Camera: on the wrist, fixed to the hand. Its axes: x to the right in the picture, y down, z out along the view.
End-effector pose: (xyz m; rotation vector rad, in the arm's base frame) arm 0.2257 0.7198 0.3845 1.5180 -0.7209 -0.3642
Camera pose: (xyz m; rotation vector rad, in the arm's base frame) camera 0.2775 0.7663 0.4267 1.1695 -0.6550 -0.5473
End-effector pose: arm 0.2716 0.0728 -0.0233 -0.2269 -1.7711 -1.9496
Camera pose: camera 0.2859 -0.0029 0.0029 -0.4117 -1.4521 -2.3044
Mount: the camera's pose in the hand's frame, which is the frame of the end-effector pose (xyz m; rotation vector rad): 0.0176 0.0325 -0.0725 -0.3691 -0.0788 -0.0255
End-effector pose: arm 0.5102 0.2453 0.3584 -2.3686 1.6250 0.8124
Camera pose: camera 0.5105 0.1877 0.4158 2.4076 -1.4374 -1.2107
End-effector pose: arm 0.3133 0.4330 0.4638 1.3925 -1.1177 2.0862
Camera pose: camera 0.2410 0.4688 0.4531 1.3058 -1.4225 1.7082
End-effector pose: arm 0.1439 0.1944 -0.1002 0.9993 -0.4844 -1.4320
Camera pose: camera 0.2233 0.1926 -0.1180 0.6570 -0.2507 -1.5202
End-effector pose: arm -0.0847 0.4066 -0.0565 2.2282 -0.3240 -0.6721
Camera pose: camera -0.0301 0.4214 0.0021 1.8609 -0.1922 -0.7676
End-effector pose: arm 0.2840 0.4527 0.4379 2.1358 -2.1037 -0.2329
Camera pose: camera 0.2672 0.4337 0.5152 1.9615 -1.8919 -0.6616
